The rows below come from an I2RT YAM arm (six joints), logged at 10 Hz.
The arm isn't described. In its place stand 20 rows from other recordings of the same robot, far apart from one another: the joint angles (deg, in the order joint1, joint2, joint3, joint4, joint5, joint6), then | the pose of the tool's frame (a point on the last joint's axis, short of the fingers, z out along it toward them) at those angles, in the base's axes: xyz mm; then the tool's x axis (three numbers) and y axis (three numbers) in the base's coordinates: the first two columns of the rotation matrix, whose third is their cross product.
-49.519 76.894 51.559 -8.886 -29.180 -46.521 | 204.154, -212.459, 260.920, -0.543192, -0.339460, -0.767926, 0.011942, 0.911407, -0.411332
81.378 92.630 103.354 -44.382 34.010 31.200 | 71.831, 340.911, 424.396, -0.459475, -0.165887, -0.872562, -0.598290, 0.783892, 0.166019
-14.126 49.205 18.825 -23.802 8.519 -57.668 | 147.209, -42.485, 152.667, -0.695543, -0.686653, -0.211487, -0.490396, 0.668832, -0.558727
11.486 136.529 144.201 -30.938 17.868 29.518 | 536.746, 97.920, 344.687, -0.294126, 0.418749, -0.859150, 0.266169, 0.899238, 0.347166
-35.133 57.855 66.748 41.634 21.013 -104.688 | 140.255, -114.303, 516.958, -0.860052, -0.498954, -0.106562, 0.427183, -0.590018, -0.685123
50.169 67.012 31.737 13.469 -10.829 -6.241 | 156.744, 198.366, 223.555, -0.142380, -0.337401, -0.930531, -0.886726, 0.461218, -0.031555
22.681 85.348 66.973 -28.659 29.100 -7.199 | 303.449, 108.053, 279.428, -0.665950, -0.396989, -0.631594, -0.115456, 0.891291, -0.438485
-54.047 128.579 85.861 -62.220 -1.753 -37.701 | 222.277, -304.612, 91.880, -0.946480, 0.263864, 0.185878, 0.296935, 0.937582, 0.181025
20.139 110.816 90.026 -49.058 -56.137 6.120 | 362.069, 164.265, 241.309, -0.925449, -0.276107, -0.259441, -0.363839, 0.456686, 0.811825
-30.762 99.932 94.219 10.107 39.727 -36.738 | 346.149, -232.514, 416.625, -0.510085, -0.231755, -0.828313, 0.793448, 0.244981, -0.557158
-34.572 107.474 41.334 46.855 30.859 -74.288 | 279.431, -214.741, 130.995, -0.926309, -0.365224, -0.092533, -0.021919, 0.297424, -0.954494
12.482 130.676 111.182 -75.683 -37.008 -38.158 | 418.921, 114.682, 186.512, -0.690723, -0.658216, -0.299422, -0.694782, 0.489309, 0.527119
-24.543 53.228 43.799 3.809 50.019 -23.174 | 179.593, -111.996, 334.537, -0.459902, -0.067961, -0.885365, 0.848008, 0.262131, -0.460618
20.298 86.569 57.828 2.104 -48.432 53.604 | 305.076, 141.238, 268.061, -0.939662, 0.221889, -0.260386, -0.170281, 0.356786, 0.918536
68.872 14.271 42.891 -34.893 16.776 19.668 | 30.457, 50.311, 336.793, -0.302864, 0.110251, -0.946635, -0.730338, 0.611284, 0.304857
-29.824 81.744 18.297 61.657 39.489 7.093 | 202.773, -142.337, 179.260, 0.088594, 0.059056, -0.994316, 0.931444, 0.348794, 0.103708
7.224 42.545 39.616 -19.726 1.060 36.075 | 173.079, 21.275, 297.199, -0.372911, 0.546185, -0.750079, 0.137081, 0.831950, 0.537650
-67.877 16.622 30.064 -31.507 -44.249 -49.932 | 55.387, -70.283, 273.475, -0.391807, -0.491828, -0.777555, 0.176959, 0.789061, -0.588275
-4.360 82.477 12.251 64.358 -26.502 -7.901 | 230.630, -1.652, 154.152, -0.049484, -0.119601, -0.991588, -0.385029, 0.918352, -0.091554
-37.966 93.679 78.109 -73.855 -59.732 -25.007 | 247.526, -154.152, 277.054, -0.842628, 0.387258, -0.374178, -0.058428, 0.625005, 0.778431
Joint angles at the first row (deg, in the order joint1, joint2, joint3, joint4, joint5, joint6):
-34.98 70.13 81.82 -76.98 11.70 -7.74
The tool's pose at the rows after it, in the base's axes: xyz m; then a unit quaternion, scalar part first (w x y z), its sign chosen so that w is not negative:
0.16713, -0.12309, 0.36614, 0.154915, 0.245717, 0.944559, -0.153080
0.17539, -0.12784, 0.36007, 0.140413, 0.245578, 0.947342, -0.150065
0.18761, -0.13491, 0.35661, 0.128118, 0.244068, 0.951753, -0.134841
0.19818, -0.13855, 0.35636, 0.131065, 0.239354, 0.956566, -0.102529
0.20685, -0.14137, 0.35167, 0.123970, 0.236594, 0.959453, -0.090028
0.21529, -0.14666, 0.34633, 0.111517, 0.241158, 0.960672, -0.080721
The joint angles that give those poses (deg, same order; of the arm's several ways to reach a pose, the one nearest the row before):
-34.63 71.10 81.47 -77.26 10.20 -7.56
-34.37 73.20 81.65 -77.08 10.55 -7.30
-34.28 76.62 83.58 -77.60 9.41 -7.12
-34.10 79.27 85.77 -78.22 5.81 -6.94
-33.66 81.29 86.48 -78.22 4.84 -6.68
-33.66 83.75 87.53 -78.57 4.40 -6.07

